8 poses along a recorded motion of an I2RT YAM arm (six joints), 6.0 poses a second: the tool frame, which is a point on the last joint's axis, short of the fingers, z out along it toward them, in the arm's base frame.
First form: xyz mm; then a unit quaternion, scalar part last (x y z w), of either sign.
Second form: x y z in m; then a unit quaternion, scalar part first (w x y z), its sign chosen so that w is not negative. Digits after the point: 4 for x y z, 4 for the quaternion.
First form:
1: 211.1 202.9 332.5 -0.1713 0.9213 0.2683 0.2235
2: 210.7 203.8 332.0 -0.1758 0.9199 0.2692 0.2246
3: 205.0 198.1 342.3 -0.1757 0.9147 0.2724 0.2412
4: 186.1 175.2 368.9 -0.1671 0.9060 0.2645 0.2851
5: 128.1 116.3 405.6 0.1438 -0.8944 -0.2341 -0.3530
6: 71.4 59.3 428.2 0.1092 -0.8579 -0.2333 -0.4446
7: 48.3 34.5 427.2 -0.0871 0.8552 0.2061 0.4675
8: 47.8 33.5 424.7 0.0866 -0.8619 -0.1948 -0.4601
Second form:
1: 0.2111 0.2029 0.3325 0.2235 -0.1713 0.9213 0.2683
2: 0.2107 0.2038 0.3320 0.2246 -0.1758 0.9199 0.2692
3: 0.2050 0.1981 0.3423 0.2412 -0.1757 0.9147 0.2724
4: 0.1861 0.1752 0.3689 0.2851 -0.1671 0.9060 0.2645
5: 0.1281 0.1163 0.4056 0.3530 -0.1438 0.8944 0.2341
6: 0.0714 0.0593 0.4282 0.4446 -0.1092 0.8579 0.2333
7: 0.0483 0.0345 0.4272 0.4675 -0.0871 0.8552 0.2061
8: 0.0478 0.0335 0.4247 0.4601 -0.0866 0.8619 0.1948
